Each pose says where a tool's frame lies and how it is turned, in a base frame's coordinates. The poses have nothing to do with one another.
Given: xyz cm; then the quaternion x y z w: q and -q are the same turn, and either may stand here.
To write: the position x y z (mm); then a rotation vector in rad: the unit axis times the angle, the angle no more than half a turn. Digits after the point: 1 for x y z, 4 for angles.
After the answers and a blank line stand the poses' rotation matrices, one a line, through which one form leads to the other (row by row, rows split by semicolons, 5 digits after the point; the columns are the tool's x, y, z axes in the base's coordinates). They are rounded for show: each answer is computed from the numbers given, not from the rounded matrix.
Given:
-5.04, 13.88, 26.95, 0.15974, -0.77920, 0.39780, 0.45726
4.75, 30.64, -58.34, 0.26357, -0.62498, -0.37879, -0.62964
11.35, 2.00, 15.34, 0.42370, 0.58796, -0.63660, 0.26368
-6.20, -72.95, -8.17, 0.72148, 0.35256, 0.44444, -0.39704
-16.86, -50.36, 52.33, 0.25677, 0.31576, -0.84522, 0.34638
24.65, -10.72, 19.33, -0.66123, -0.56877, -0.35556, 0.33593
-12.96, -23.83, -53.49, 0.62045, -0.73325, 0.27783, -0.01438
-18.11, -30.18, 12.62, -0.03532, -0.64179, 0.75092, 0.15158
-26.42, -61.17, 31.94, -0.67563, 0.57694, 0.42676, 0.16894
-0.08, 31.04, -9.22, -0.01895, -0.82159, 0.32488, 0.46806
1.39, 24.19, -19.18, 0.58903, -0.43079, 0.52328, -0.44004
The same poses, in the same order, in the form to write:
-50.4, 138.8, 269.5, 0.3937, -1.9203, 0.9804
47.5, 306.4, -583.4, -0.6037, 1.4315, 0.8676
113.5, 20.0, 153.4, 1.1455, 1.5896, -1.7211
-62.0, -729.5, -81.7, -1.8277, -0.8931, -1.1259
-168.6, -503.6, 523.3, 0.6663, 0.8193, -2.1932
246.5, -107.2, 193.3, -1.7245, -1.4833, -0.9273
-129.6, -238.3, -534.9, -1.9315, 2.2827, -0.8649
-181.1, -301.8, 126.2, -0.1014, -1.8422, 2.1555
-264.2, -611.7, 319.4, -1.9208, 1.6402, 1.2133
-0.8, 310.4, -92.2, -0.0465, -2.0151, 0.7968
13.9, 241.9, -191.8, -1.4630, 1.0700, -1.2997

-0.53079 -0.61273 -0.58550; 0.11486 0.63248 -0.76602; 0.83968 -0.47385 -0.26534
-0.06817 -0.80646 0.58735; 0.14755 0.57410 0.80538; -0.98670 0.14156 0.07986
-0.50191 0.83395 -0.22939; 0.16252 -0.16956 -0.97203; -0.84952 -0.52515 -0.05043
0.35635 0.86165 0.36135; 0.15581 -0.43612 0.88630; 0.92127 -0.25953 -0.28966
-0.62818 0.74768 -0.21531; -0.42337 -0.56064 -0.71165; -0.65279 -0.35589 0.66873
0.10015 0.99107 0.08808; 0.51329 -0.12730 0.84872; 0.85235 -0.03979 -0.52145
-0.22968 -0.90189 0.36584; -0.91787 0.07571 -0.38959; 0.32367 -0.42528 -0.84521
-0.95155 -0.18231 -0.24761; 0.27299 -0.13026 -0.95316; 0.14152 -0.97457 0.17372
-0.02997 -0.92379 -0.38173; -0.63540 -0.27720 0.72071; -0.77160 0.26415 -0.57867
-0.56112 -0.27299 -0.78142; 0.33527 0.78819 -0.51610; 0.75680 -0.55158 -0.35074
0.08119 -0.04697 0.99559; -0.96803 -0.24156 0.06755; 0.23733 -0.96925 -0.06508

